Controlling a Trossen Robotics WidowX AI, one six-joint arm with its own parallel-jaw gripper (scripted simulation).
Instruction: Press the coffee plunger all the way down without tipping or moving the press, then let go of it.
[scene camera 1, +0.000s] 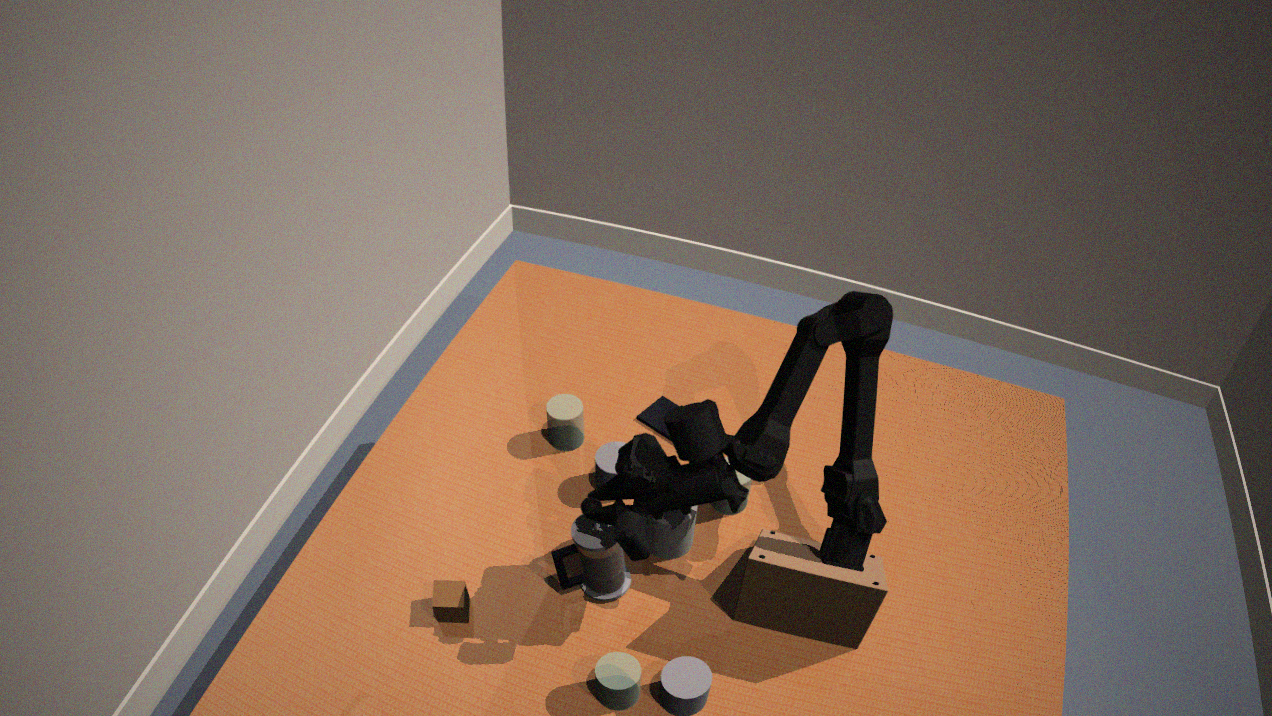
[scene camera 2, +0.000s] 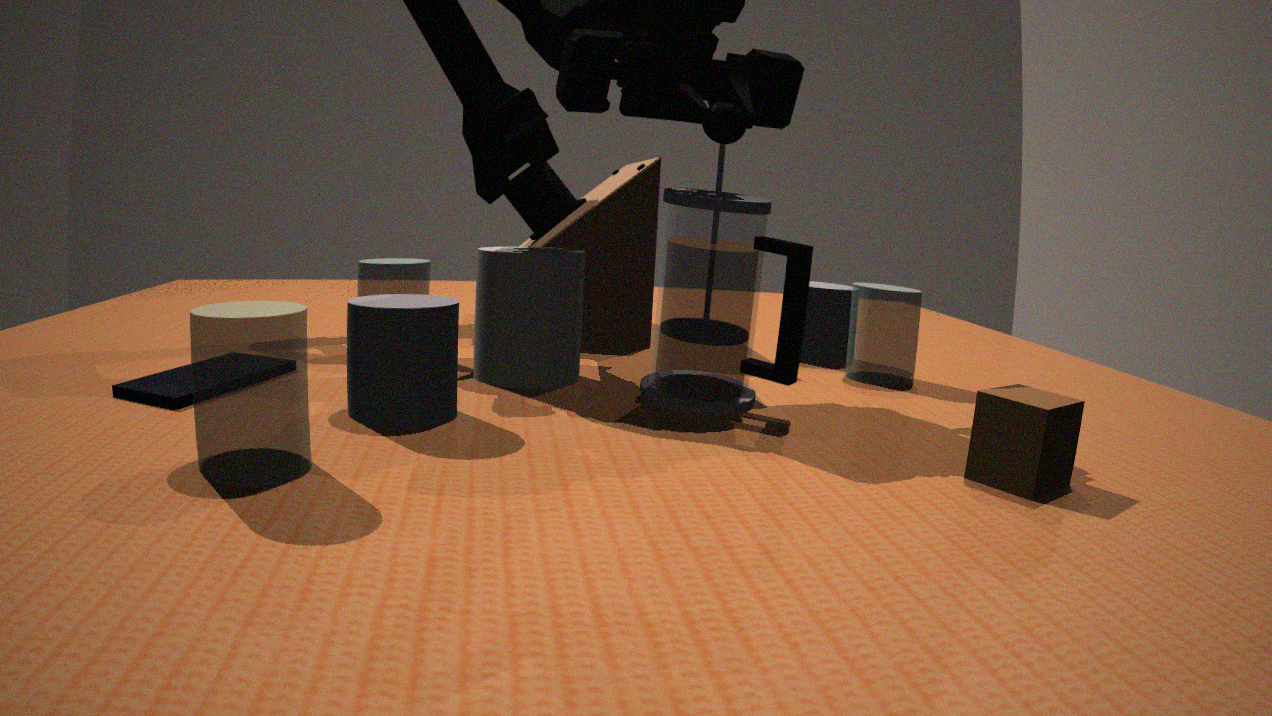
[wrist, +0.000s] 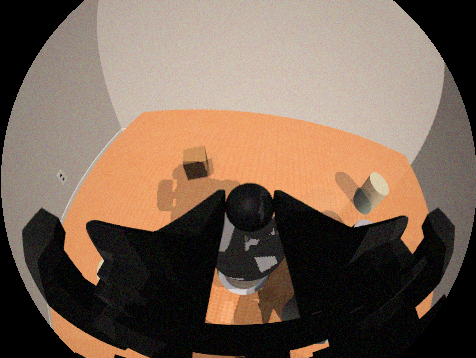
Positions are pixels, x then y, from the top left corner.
Scene:
The gripper shows in scene camera 1 (586, 506), in scene camera 2 (728, 119) and in the wrist view (249, 196). A glass coffee press shows in scene camera 1, in scene camera 2 (712, 255) and in the wrist view. A brown cube shows in scene camera 1, in scene camera 2 and in the wrist view (194, 160). One and the same spot on the glass coffee press: (wrist: 250, 250) is (scene camera 1: 602, 527). The same spot on the brown cube: (scene camera 1: 450, 599) is (scene camera 2: 1034, 392).

